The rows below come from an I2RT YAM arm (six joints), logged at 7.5 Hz.
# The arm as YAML. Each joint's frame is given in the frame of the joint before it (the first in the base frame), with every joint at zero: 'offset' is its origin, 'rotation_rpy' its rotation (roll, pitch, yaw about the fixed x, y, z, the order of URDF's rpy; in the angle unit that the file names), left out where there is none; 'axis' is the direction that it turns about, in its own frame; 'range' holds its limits. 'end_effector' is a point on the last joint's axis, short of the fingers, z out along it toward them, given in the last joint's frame.
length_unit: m
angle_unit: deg
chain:
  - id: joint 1
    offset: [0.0, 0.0, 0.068]
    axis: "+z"
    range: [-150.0, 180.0]
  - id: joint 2
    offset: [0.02, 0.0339, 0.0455]
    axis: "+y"
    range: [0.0, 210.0]
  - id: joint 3
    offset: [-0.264, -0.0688, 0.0]
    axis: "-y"
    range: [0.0, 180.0]
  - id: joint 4
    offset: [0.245, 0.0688, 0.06]
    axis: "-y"
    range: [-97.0, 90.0]
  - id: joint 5
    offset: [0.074, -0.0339, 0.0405]
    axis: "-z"
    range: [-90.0, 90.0]
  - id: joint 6
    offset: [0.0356, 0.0, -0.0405]
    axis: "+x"
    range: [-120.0, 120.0]
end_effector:
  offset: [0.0, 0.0, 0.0]
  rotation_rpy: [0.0, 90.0, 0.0]
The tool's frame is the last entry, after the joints.
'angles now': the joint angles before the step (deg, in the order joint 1, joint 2, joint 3, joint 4, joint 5, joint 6). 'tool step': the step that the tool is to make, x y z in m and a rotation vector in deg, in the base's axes. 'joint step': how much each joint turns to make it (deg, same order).
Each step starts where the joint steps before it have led.
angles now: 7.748 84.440 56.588 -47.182 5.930 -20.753
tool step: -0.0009 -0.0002 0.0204 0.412 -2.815 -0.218
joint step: -0.013 -2.244 2.416 -1.837 0.030 0.206
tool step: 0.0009 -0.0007 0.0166 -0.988 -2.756 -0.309
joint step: 0.008 -1.316 2.298 -0.999 1.379 -0.143
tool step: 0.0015 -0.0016 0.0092 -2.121 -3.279 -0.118
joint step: -0.070 -1.052 0.681 1.368 2.375 -0.916
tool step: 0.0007 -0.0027 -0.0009 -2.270 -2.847 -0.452
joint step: -0.271 -0.878 -1.466 3.294 2.457 -0.956
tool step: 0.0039 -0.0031 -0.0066 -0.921 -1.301 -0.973
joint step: -0.609 0.529 -1.350 3.092 1.123 -0.164
